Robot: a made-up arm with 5 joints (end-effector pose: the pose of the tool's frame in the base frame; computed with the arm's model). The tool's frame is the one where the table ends.
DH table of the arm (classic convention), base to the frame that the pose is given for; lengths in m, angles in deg. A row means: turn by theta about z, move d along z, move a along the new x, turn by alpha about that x. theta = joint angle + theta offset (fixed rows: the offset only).
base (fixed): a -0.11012, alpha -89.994, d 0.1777, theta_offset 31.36
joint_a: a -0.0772, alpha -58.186, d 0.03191, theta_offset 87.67
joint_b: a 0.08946, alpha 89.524, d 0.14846, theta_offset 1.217
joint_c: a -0.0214, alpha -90, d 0.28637, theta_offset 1.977
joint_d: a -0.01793, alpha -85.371, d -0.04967, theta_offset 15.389
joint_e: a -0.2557, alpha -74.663, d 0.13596, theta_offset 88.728
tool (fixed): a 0, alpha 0, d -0.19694, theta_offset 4.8
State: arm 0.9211 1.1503 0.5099 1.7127 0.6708
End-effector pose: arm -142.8 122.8 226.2 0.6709 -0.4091 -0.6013 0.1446
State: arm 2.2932 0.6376 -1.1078 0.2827 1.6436
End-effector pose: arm -149.5 8.4 34.7 0.1470 -0.0337 0.8404 0.5206
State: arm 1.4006 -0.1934 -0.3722 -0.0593 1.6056
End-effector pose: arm -184.1 14.2 -41.3 -0.1507 -0.2966 0.3464 0.8771
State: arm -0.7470 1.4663 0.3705 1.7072 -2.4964
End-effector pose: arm 211.4 75.8 -274.6 0.0876 -0.0273 0.9914 0.0931
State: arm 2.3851 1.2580 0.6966 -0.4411 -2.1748
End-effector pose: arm -282.4 -27.0 66.4 0.5767 -0.0859 0.6539 0.4821
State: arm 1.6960 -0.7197 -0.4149 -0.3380 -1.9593
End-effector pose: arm 133.4 307.4 404.3 0.1661 0.9029 -0.3776 0.1207
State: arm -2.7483 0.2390 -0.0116 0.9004 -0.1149
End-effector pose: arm -50.3 359.7 100.3 0.3659 -0.6749 -0.4387 0.4671
